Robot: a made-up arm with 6 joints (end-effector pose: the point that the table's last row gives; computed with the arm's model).
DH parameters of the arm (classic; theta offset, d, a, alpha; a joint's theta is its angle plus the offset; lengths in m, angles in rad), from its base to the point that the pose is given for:
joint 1: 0 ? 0 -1.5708
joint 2: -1.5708 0 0.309 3.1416
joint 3: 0 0 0 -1.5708
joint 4: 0 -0.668 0 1.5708
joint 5: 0 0.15 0 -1.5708
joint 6: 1.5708 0 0 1.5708
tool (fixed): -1.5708 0 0 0
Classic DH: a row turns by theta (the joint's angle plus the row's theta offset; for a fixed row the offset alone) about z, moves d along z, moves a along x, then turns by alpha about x.
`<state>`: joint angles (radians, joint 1 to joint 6).
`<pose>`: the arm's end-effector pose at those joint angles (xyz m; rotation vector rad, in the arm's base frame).
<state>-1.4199 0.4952 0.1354 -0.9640 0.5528 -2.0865</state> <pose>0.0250 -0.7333 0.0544 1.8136 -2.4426 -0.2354</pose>
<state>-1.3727 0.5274 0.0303 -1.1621 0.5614 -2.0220</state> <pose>0.0748 -0.6755 -0.0395 -1.7838 2.4442 0.3753</pose>
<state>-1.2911 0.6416 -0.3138 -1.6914 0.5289 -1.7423</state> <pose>0.1413 -0.4265 -0.2509 -1.3551 2.0244 0.9275</pose>
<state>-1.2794 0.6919 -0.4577 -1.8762 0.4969 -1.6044</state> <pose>0.1408 -0.3124 -0.2972 -1.1862 1.8388 1.1408</pose>
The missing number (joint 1, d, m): 0.133
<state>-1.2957 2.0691 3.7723 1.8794 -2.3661 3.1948</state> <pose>0.0551 -0.0276 0.6286 -0.0502 2.3081 -0.1025</pose>
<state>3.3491 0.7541 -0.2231 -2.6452 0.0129 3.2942</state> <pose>-0.4875 -0.2374 -0.2355 1.1498 0.8981 -2.2346</pose>
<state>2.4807 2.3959 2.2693 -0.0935 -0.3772 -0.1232</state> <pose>-0.5956 0.6523 -0.1922 -0.5281 0.4750 2.3837</pose>
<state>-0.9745 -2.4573 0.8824 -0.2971 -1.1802 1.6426</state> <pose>-0.6010 0.6301 -0.1949 2.0669 1.2513 1.8718</pose>
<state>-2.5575 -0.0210 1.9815 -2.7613 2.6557 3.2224</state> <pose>0.2732 0.0136 1.0719 0.9577 0.0110 -2.6742</pose>
